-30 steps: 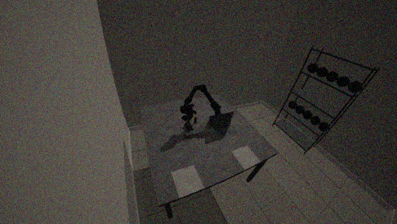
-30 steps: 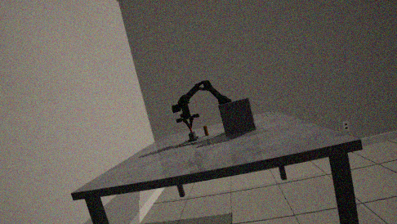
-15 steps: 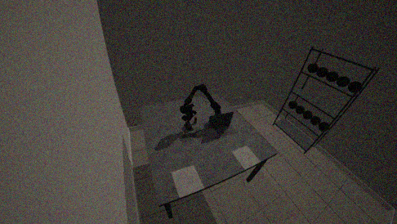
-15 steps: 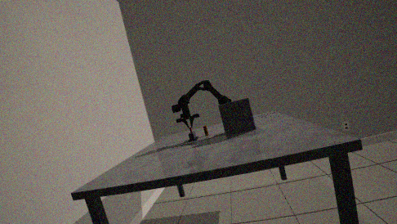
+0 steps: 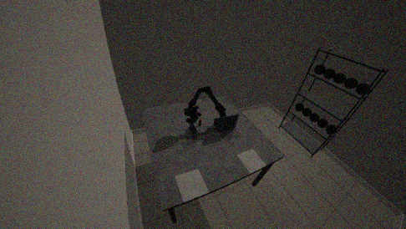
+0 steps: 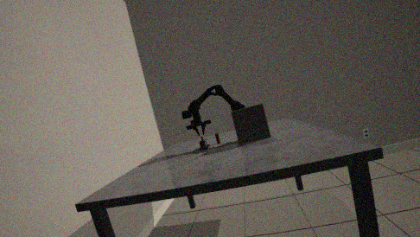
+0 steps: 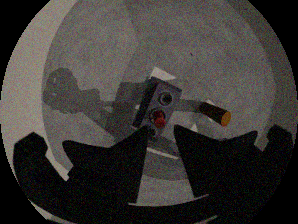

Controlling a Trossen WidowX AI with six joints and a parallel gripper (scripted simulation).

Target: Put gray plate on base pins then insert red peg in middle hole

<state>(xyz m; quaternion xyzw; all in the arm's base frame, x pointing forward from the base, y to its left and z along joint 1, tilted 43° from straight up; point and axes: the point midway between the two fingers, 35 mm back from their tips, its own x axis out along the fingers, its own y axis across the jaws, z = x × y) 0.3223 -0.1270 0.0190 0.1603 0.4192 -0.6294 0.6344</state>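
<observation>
Now: the red peg 5 cm below my gripper tip. The rest, counted from my gripper tip: gray plate (5 cm below); then small orange piece (12 cm behind, 4 cm to the right, 6 cm below).
</observation>
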